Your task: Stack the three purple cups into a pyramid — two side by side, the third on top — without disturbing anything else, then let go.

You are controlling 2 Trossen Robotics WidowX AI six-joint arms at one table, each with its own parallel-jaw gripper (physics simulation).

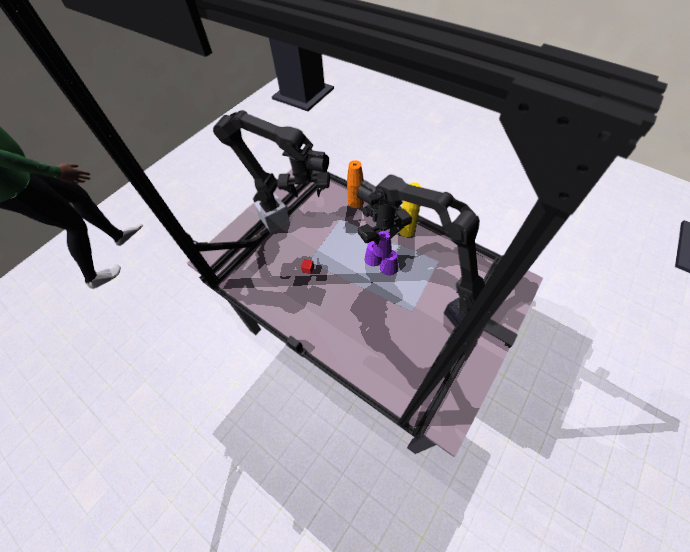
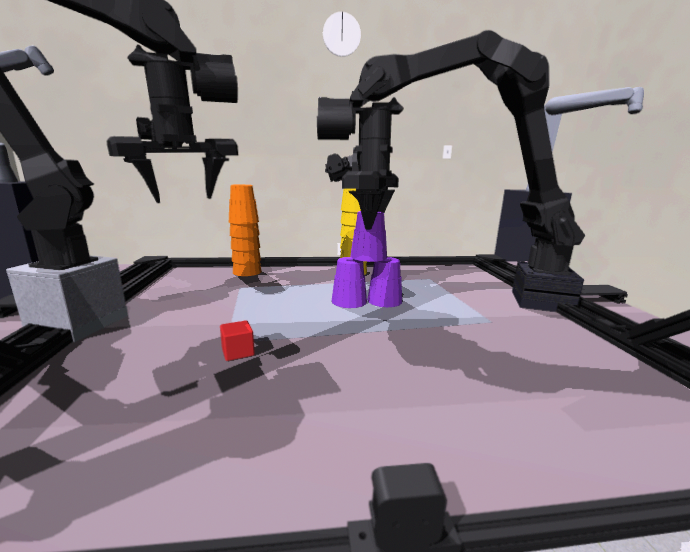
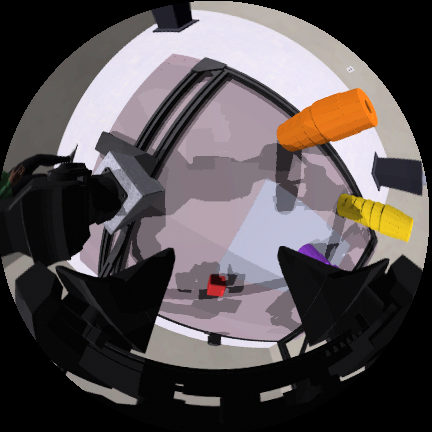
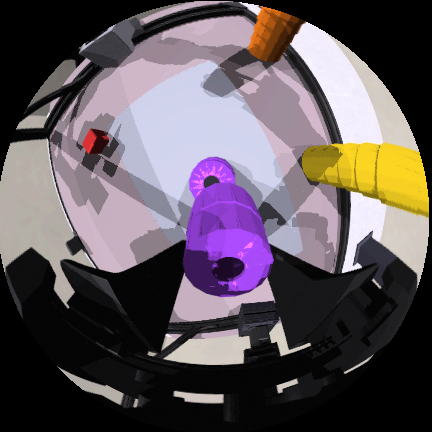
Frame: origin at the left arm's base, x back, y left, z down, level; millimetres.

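Seen in the pictures: left gripper, between the fingertips: (image 1: 308, 196) (image 2: 184, 200) (image 3: 227, 253); right gripper, between the fingertips: (image 1: 383, 241) (image 2: 372, 227) (image 4: 225, 247); left arm's base, origin of its link: (image 1: 269, 204) (image 2: 65, 263) (image 3: 106, 194); right arm's base, origin of its link: (image 1: 468, 308) (image 2: 548, 269) (image 4: 257, 329).
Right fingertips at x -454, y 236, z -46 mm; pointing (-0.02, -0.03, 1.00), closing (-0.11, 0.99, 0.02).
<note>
Pixels of each thing's top centre, then the offset from my right fingertips to it. Level surfaces: height alone.
- pale blue mat, height of its surface: dz +151 mm
- third purple cup, centre of its top: (image 4: 236, 271) (image 2: 372, 212) (image 1: 384, 234) dx +2, dy +5, dz -29 mm
- orange cup stack, centre of its top: (image 3: 367, 107) (image 2: 240, 185) (image 1: 354, 165) dx +330, dy +109, dz -64 mm
- yellow cup stack, centre of its top: (image 3: 400, 223) (image 1: 413, 192) dx +73, dy +195, dz -63 mm
- red cube, centre of its top: (image 2: 236, 327) (image 4: 88, 140) (image 3: 216, 290) (image 1: 306, 263) dx +154, dy -249, dz +112 mm
Two purple cups stand upside down side by side on the pale blue mat (image 1: 339, 247) (image 2: 276, 313): the left one (image 1: 372, 256) (image 2: 348, 284) and the right one (image 1: 389, 264) (image 2: 385, 284). The third purple cup (image 1: 381, 246) (image 2: 370, 247) (image 4: 222, 240) is upright in the same inverted way, centred above both. Its lower rim is level with their tops and seems to touch them. My right gripper (image 2: 369, 223) (image 4: 225, 247) is shut on this third cup from above. My left gripper (image 2: 183, 199) (image 3: 227, 253) is open and empty, high above the table at the left.
An orange cup stack (image 1: 355, 184) (image 2: 244, 230) (image 3: 327, 120) stands at the back left. A yellow cup stack (image 1: 409, 212) (image 3: 375, 217) (image 4: 370, 172) stands behind the purple cups. A red cube (image 1: 307, 265) (image 2: 237, 340) (image 3: 216, 285) (image 4: 95, 141) lies front left of the mat.
</note>
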